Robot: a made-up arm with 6 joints. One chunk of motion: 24 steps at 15 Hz.
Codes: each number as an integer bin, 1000 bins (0 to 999) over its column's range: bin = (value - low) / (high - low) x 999, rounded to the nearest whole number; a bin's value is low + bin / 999 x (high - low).
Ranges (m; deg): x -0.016..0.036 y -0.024..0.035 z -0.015..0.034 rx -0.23..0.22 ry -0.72..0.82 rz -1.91..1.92
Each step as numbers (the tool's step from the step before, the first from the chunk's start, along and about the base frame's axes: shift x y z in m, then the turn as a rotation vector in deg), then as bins.
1 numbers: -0.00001 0.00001 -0.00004 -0.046 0.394 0.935
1 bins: 307 407 305 408 723 742
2 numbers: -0.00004 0.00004 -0.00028 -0.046 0.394 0.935
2 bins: 307 407 300 408 723 742
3 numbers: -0.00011 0.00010 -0.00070 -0.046 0.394 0.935
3 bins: 305 408 292 408 723 742
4 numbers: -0.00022 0.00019 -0.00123 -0.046 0.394 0.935
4 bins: 303 410 281 408 723 742
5 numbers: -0.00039 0.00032 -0.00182 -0.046 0.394 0.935
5 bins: 300 412 269 408 723 742
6 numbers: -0.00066 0.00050 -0.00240 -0.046 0.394 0.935
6 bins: 295 415 257 408 723 742
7 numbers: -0.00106 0.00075 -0.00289 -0.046 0.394 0.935
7 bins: 287 419 247 408 723 742
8 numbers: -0.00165 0.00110 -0.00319 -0.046 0.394 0.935
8 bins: 276 425 241 408 723 742
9 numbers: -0.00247 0.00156 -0.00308 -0.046 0.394 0.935
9 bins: 260 433 243 408 723 742
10 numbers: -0.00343 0.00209 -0.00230 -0.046 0.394 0.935
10 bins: 241 442 259 408 723 742
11 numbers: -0.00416 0.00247 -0.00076 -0.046 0.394 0.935
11 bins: 227 448 290 408 723 742
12 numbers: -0.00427 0.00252 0.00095 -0.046 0.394 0.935
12 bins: 225 449 325 408 723 742
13 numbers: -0.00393 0.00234 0.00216 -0.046 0.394 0.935
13 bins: 232 446 350 408 723 742
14 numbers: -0.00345 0.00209 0.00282 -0.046 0.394 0.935
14 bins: 241 442 363 408 723 742
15 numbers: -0.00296 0.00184 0.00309 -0.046 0.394 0.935
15 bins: 251 438 369 408 723 742
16 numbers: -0.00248 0.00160 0.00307 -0.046 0.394 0.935
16 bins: 260 433 368 408 723 742
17 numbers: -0.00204 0.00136 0.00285 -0.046 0.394 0.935
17 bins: 268 429 364 408 723 742
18 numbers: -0.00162 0.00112 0.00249 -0.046 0.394 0.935
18 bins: 276 425 357 408 723 742
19 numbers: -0.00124 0.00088 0.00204 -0.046 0.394 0.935
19 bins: 284 421 347 408 723 742
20 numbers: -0.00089 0.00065 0.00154 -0.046 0.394 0.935
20 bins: 290 417 337 408 723 742
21 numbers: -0.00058 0.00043 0.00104 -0.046 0.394 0.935
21 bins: 296 414 327 408 723 742
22 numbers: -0.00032 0.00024 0.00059 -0.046 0.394 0.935
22 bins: 301 410 318 408 723 742
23 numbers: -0.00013 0.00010 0.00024 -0.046 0.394 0.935
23 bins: 305 408 311 408 723 742
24 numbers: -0.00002 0.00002 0.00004 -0.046 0.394 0.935
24 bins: 307 407 307 408 723 742
